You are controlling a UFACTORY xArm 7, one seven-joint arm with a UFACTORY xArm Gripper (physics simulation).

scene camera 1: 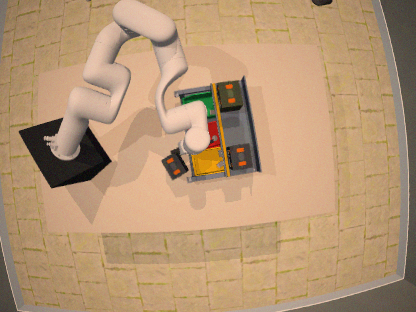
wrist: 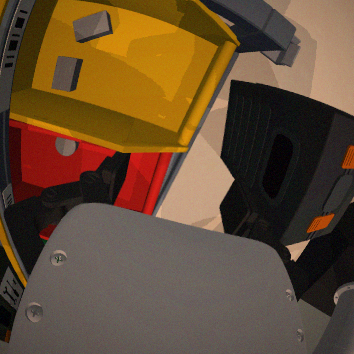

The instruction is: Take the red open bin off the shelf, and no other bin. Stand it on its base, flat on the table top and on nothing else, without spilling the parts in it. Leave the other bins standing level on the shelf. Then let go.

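Frame: origin at the arm's base, x ahead, y left, z up, level; centimetres.
Seen in the pictures: gripper, between the fingertips: (wrist: 179, 177); arm's base, origin of its link: (scene camera 1: 65, 147).
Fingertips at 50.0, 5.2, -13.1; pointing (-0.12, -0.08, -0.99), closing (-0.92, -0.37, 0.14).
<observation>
Offsets run from my fingertips to a thing's top centre, as dx, dy, dz. Level surfaces: height alone.
The red open bin {+7.2, +6.5, +2.3} (scene camera 1: 214, 130) (wrist: 45, 167) sits on the shelf (scene camera 1: 253, 131) (wrist: 267, 27) between the yellow bin {+9.6, -3.8, +1.4} (scene camera 1: 206, 162) (wrist: 125, 75) and the green bin (scene camera 1: 191, 104). A grey round part {+9.3, +5.8, -4.5} (wrist: 66, 146) shows in it; the arm hides much of the bin. The yellow bin holds two grey blocks and stands in its place. My gripper (wrist: 179, 177) is open wide: one finger is over the red bin's inside, behind its front wall, and the other is out in front, close against a black case. In the scene view the wrist hides the fingers.
The black case {-5.4, -7.6, +6.3} (scene camera 1: 174, 166) (wrist: 310, 135) with orange latches stands turned on the table {dz -6.8} (scene camera 1: 295, 200) in front of the shelf, near the yellow bin's front corner. Two more cases, a dark green one {+12.6, +21.2, +13.1} (scene camera 1: 230, 100) and a dark grey one {+18.4, -1.2, +15.6} (scene camera 1: 239, 164), stand behind the bins.
</observation>
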